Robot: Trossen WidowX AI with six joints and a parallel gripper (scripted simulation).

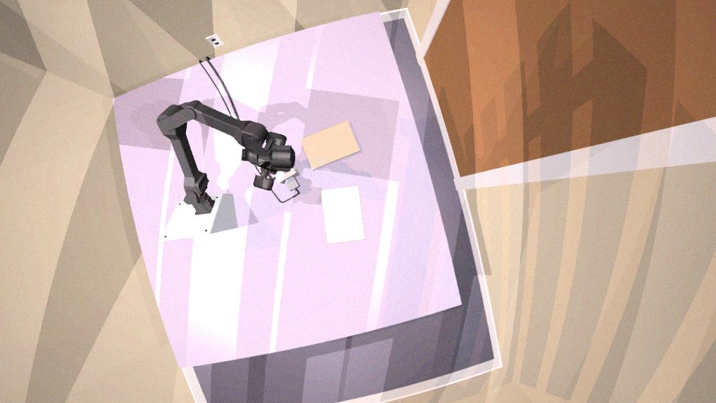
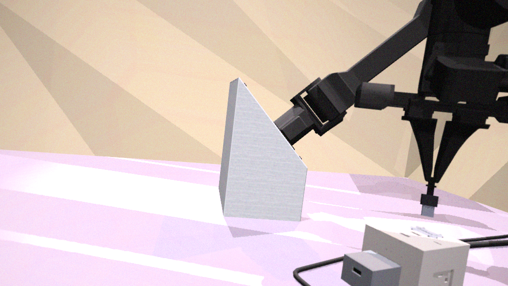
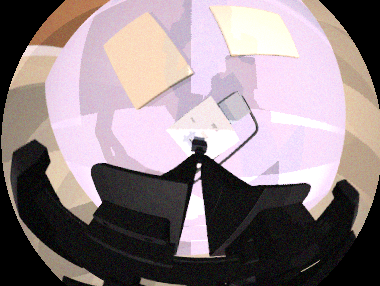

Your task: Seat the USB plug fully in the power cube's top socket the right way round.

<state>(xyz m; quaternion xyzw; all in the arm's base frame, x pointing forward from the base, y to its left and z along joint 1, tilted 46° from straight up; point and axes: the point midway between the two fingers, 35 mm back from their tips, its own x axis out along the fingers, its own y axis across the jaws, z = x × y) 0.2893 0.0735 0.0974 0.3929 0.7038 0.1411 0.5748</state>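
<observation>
The USB plug is 20 mm below my gripper tip. Also, from my gripper tip: USB socket (70 mm below, 10 mm to the left).
</observation>
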